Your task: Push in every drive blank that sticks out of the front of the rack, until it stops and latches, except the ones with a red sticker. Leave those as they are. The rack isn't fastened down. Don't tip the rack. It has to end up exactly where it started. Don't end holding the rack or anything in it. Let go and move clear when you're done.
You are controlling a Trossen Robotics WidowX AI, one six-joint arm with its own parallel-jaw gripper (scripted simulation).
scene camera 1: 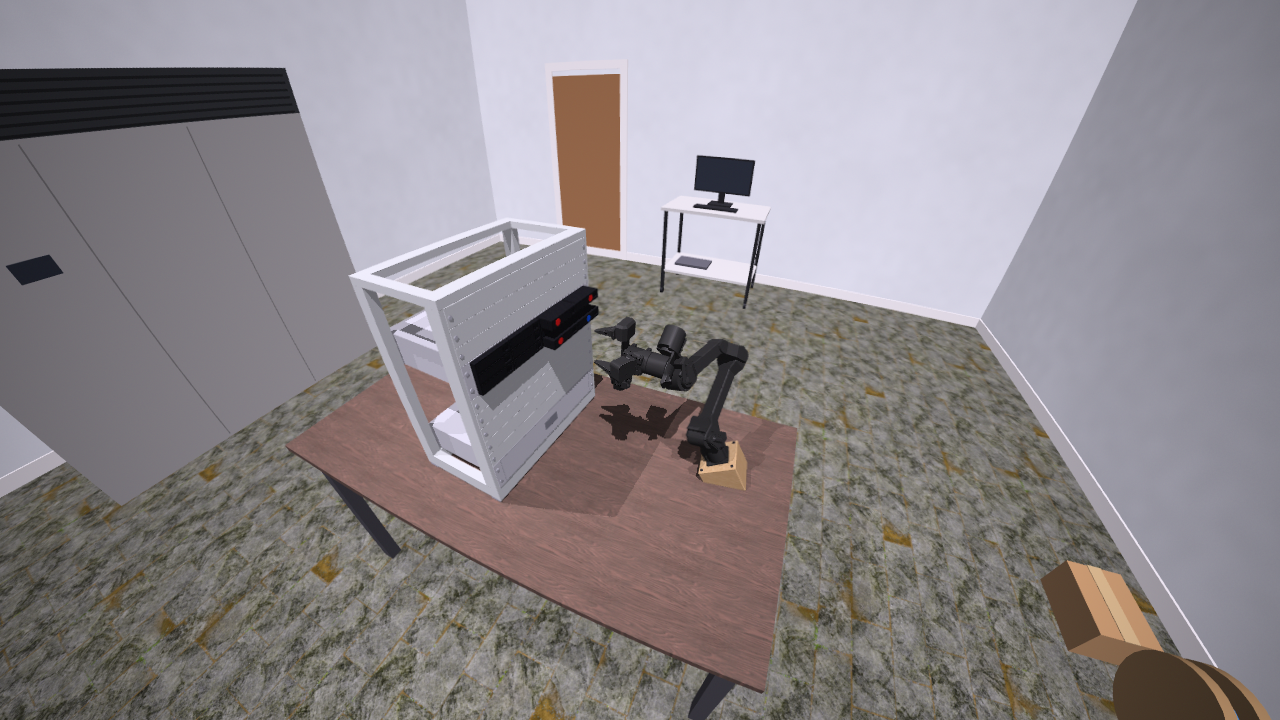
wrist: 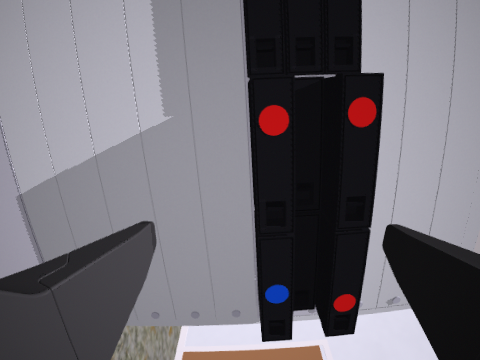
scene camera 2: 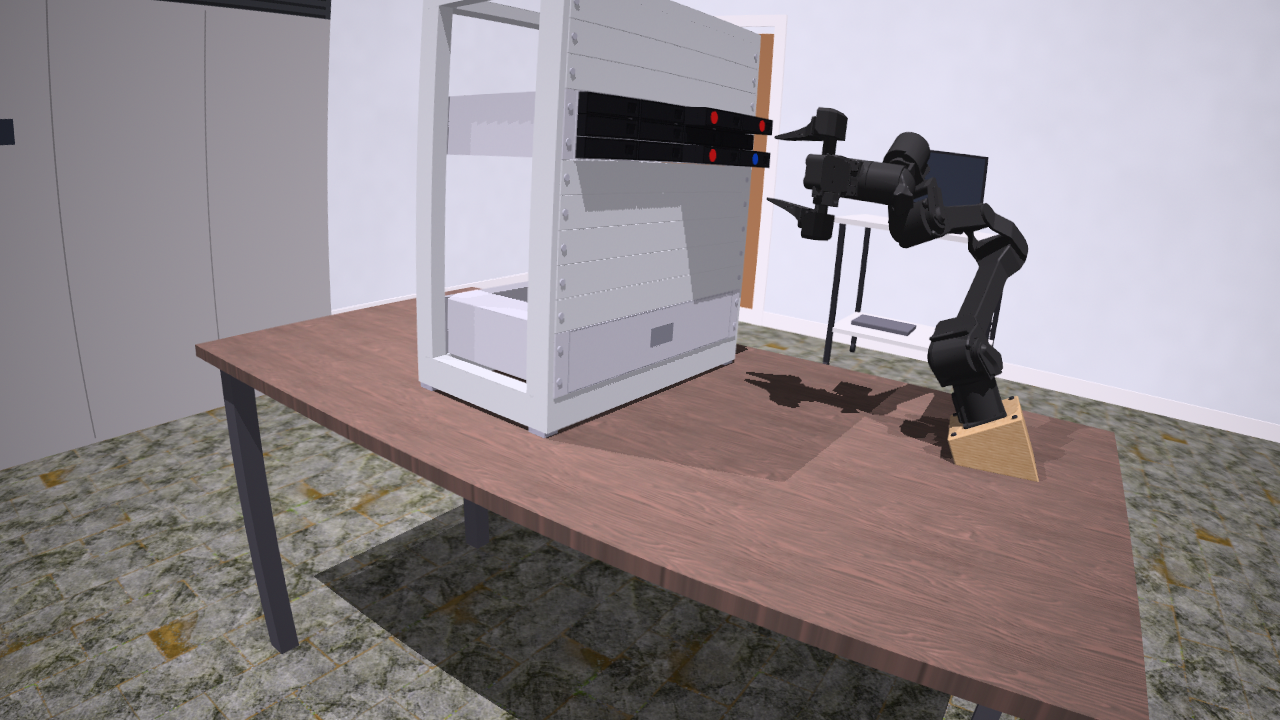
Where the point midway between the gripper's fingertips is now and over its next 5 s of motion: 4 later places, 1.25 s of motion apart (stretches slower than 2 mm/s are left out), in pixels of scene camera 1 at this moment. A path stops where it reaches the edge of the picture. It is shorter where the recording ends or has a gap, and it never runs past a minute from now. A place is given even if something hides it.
The gripper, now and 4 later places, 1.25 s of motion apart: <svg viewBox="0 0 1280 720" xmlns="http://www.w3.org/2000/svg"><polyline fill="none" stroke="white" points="594,346 593,345 573,332 577,329 581,327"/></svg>
